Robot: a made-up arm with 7 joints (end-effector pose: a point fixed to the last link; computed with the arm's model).
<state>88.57 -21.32 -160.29 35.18 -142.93 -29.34 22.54</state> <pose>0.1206 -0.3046 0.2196 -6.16 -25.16 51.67</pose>
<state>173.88 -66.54 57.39 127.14 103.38 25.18 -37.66</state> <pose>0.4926 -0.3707 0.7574 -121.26 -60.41 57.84</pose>
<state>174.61 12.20 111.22 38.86 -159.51 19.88 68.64</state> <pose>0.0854 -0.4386 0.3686 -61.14 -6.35 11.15</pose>
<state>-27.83 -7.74 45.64 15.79 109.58 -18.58 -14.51</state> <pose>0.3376 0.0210 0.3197 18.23 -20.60 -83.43</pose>
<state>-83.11 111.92 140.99 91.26 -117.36 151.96 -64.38</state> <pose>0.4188 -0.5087 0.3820 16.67 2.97 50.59</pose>
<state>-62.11 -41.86 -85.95 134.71 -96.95 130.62 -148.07</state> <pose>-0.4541 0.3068 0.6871 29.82 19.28 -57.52</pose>
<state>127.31 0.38 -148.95 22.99 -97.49 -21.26 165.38</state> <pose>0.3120 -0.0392 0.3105 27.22 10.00 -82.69</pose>
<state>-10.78 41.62 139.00 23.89 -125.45 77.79 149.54</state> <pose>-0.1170 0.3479 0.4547 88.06 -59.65 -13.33</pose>
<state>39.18 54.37 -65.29 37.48 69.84 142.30 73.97</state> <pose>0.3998 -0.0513 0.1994 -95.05 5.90 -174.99</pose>
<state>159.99 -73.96 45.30 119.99 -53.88 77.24 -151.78</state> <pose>0.3153 -0.4437 0.7905 178.89 40.99 139.27</pose>
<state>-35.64 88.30 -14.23 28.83 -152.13 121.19 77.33</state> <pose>0.0061 -0.2402 -0.0436 -64.94 49.10 43.23</pose>
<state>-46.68 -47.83 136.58 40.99 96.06 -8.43 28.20</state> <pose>0.1107 0.4408 0.1525 25.58 -30.54 -30.25</pose>
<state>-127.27 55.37 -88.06 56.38 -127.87 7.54 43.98</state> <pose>-0.4192 0.1745 0.3952 -69.45 52.66 -137.35</pose>
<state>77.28 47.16 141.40 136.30 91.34 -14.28 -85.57</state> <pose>-0.1446 0.4227 0.9101 138.33 0.38 54.93</pose>
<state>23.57 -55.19 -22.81 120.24 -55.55 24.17 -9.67</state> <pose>-0.1733 -0.2340 0.9666 -177.77 -43.45 126.22</pose>
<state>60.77 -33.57 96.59 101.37 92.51 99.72 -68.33</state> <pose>-0.5744 -0.1477 0.6481 30.02 -52.90 -135.56</pose>
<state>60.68 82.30 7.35 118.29 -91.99 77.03 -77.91</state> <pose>0.3471 0.5603 0.0038 65.33 47.18 -127.38</pose>
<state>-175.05 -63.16 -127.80 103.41 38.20 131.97 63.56</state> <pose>0.4216 0.3925 0.3527 157.99 72.48 169.47</pose>
